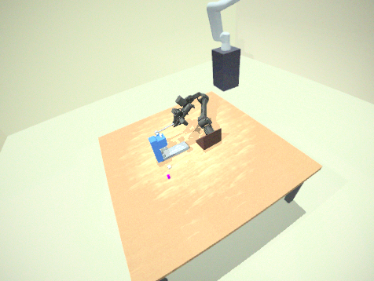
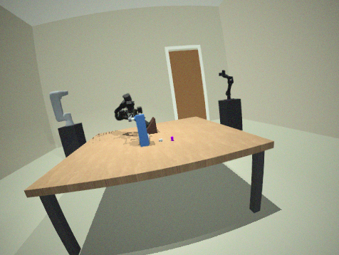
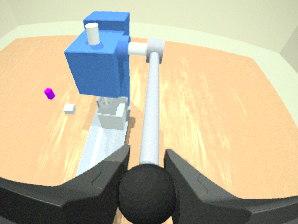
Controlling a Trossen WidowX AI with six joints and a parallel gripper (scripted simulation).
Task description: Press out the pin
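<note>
Right now the lever is 5 cm ahead of my gripper tip, 1 cm to the left of it and 1 cm above it. From my gripper tip the other things lie so: small purple piece: 28 cm to the left, 18 cm ahead, 17 cm below.
</note>
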